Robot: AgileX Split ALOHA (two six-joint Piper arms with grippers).
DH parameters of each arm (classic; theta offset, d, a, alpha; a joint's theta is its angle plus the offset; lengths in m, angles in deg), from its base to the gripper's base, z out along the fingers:
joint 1: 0 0.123 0 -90
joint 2: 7.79 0 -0.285 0
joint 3: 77.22 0 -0.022 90
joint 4: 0 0.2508 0 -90
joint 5: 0 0 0.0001 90
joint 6: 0 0.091 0 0
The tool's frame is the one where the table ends.
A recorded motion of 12 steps. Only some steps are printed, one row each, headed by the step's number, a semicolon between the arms.
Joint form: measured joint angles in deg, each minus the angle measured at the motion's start. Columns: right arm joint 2, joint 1, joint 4, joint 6, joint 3, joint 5; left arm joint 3, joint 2, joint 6, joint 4, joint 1, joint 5.
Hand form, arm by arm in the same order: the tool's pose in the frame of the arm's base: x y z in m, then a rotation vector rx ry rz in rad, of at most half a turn. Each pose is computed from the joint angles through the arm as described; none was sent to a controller.
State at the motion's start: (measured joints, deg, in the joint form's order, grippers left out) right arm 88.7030 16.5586 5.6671 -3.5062 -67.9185 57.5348; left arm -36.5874 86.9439 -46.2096 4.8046 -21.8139 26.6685
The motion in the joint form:
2: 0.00 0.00 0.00 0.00 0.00 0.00; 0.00 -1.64 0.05 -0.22 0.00 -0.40
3: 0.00 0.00 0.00 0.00 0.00 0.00; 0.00 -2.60 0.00 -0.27 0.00 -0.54
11: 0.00 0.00 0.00 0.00 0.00 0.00; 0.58 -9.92 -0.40 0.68 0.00 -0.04
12: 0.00 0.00 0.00 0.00 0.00 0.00; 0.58 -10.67 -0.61 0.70 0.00 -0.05
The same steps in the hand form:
2: 0.2908 0.0944 0.2722 -0.4402 2.8237 0.1772; 0.2268 -0.0873 0.1647 -0.5035 2.7720 -0.2215
3: 0.2908 0.0944 0.2722 -0.4402 2.8237 0.1772; 0.2262 -0.0871 0.1688 -0.5030 2.7548 -0.2358
11: 0.2908 0.0944 0.2722 -0.4402 2.8237 0.1772; 0.2167 -0.0825 0.1964 -0.4796 2.6537 -0.2975
12: 0.2908 0.0944 0.2722 -0.4402 2.8237 0.1772; 0.2158 -0.0821 0.1994 -0.4823 2.6410 -0.3070

